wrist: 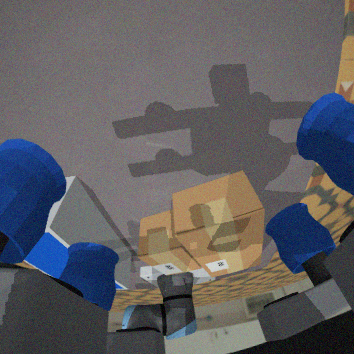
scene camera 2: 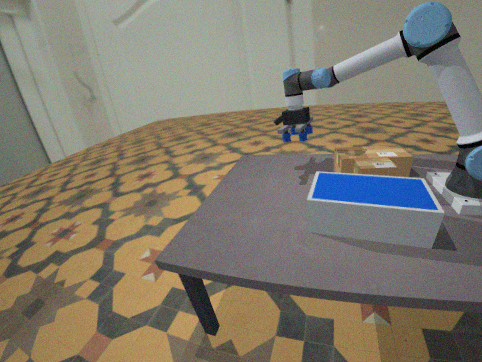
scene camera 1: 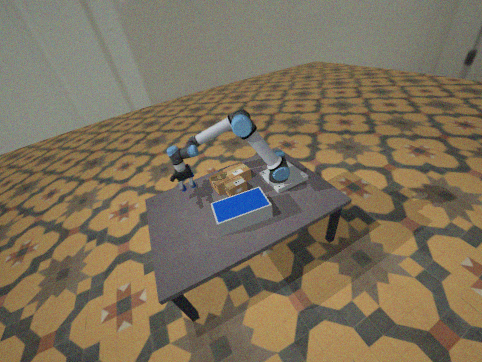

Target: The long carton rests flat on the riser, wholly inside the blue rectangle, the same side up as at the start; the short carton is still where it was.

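Frame: origin at the arm's base, x up, y left, z back, level; centimetres.
Seen in the pictures: hand at its tool point: (wrist: pixel 190 207) (scene camera 2: pixel 298 136) (scene camera 1: pixel 188 182); arm's base at its link origin: (wrist: pixel 174 276) (scene camera 2: pixel 467 188).
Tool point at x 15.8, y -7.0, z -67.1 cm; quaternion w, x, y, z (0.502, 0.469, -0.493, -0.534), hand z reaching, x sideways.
Offsets run from my tool point to a thing's middle. Level surfaces: height alone.
The long carton {dx -14.0, dy -9.4, dz +32.0 cm} (scene camera 1: pixel 243 171) (scene camera 2: pixel 401 162) (wrist: pixel 235 192), brown with tape and a white label, lies flat on the table behind the riser. The short carton {dx -14.0, dy +4.2, dz +32.5 cm} (scene camera 1: pixel 231 189) (scene camera 2: pixel 364 169) (wrist: pixel 152 230) lies close along it, on the riser's side. The grey riser {dx -13.1, dy +30.0, dz +29.2 cm} (scene camera 1: pixel 250 218) (scene camera 2: pixel 370 222) (wrist: pixel 82 215) bears the blue rectangle {dx -7.1, dy +30.0, dz +29.2 cm} (scene camera 1: pixel 241 205) (scene camera 2: pixel 372 191) (wrist: pixel 47 256), with no carton on it. My gripper (scene camera 1: pixel 187 187) (scene camera 2: pixel 297 134) is open, its suction cups bare. It hangs high, beyond the cartons' end away from the arm's base. The wrist view shows its blue cups around the frame's sides.
The dark table {dx -19.1 cm} (scene camera 1: pixel 187 250) (scene camera 2: pixel 240 230) carries the riser, both cartons and the arm's white base plate (scene camera 1: pixel 295 183) (scene camera 2: pixel 467 204) at its other end. The riser stands between the cartons and the table's front edge. My gripper's shadow falls on the table beside the cartons.
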